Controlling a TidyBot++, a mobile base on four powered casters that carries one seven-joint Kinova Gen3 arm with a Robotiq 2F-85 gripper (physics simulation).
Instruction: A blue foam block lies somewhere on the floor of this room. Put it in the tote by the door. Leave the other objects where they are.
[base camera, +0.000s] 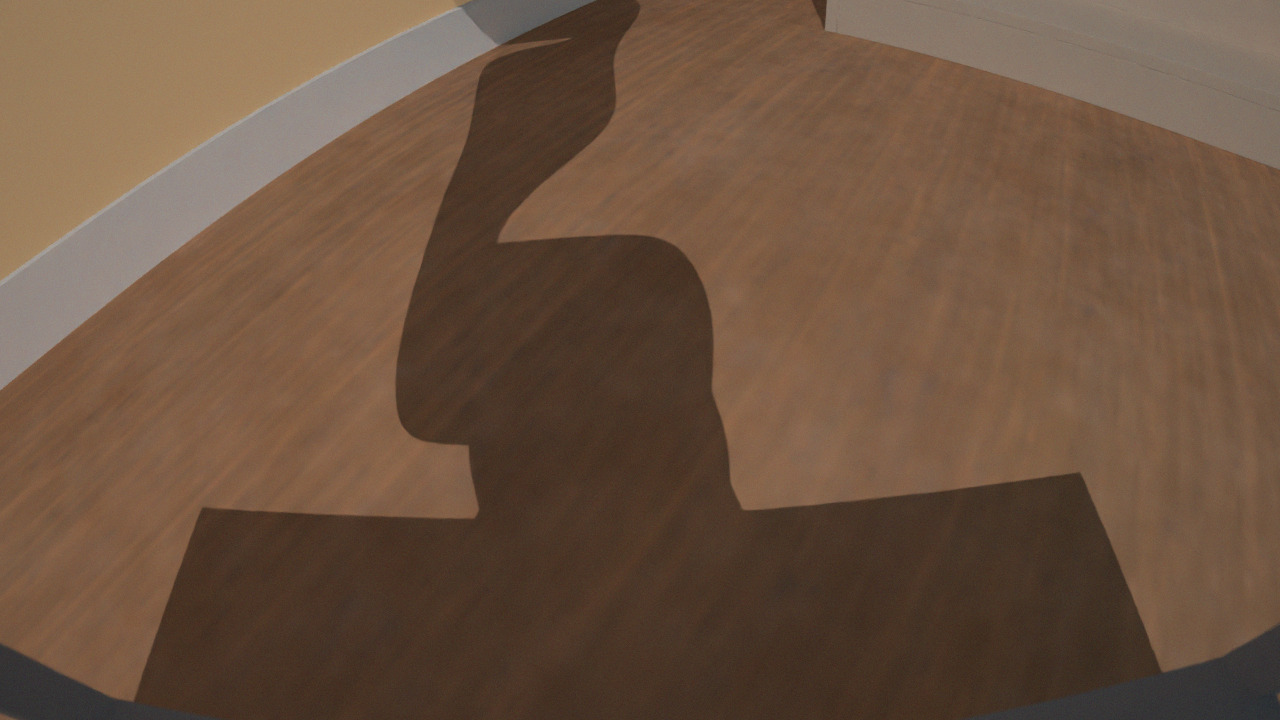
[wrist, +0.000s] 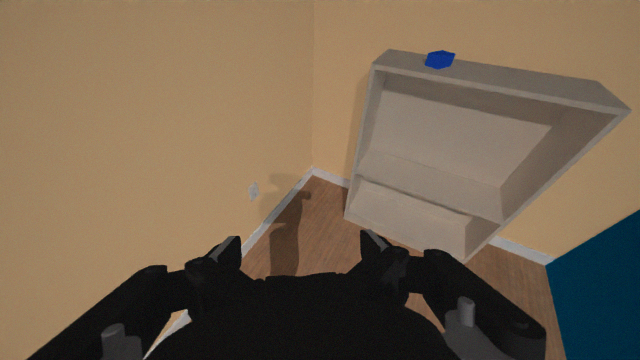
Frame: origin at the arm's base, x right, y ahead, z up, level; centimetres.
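Seen in the pictures: gripper, fingertip midpoint: (wrist: 302, 245).
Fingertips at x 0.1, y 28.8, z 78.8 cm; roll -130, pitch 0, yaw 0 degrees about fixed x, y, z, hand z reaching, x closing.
A point is followed by its place in that frame.
My gripper (wrist: 302, 245) @[y 28.8, x 0.1, z 78.8 cm] is open in the wrist view, with nothing between its fingers. It is held above the floor (base camera: 939, 313) @[y 47.4, x 22.9, z -39.7 cm] (wrist: 330, 230) @[y 105.8, x 19.5, z -39.7 cm], facing a room corner. No blue foam block shows on the floor in either view. A small bright blue object (wrist: 440, 59) @[y 108.7, x 55.0, z 69.7 cm] sits on top of a pale grey shelf unit (wrist: 525, 80) @[y 96.8, x 83.3, z 66.3 cm], at the upper right of the wrist view and well beyond the fingers. Whether it is foam cannot be told. The tote and the door do not show in either view.
The shelf unit's pale base (base camera: 1074, 80) @[y 93.9, x 64.3, z -36.9 cm] stands at the upper right of the base view. A tan wall (base camera: 161, 80) @[y 72.0, x -51.2, z -21.9 cm] (wrist: 150, 100) @[y 85.8, x -42.2, z 64.3 cm] with a white baseboard (base camera: 232, 134) @[y 75.3, x -47.3, z -31.4 cm] runs along the left. A dark blue panel (wrist: 600, 290) @[y 47.0, x 139.7, z -12.0 cm] stands at the right of the wrist view. The robot's shadow crosses the floor.
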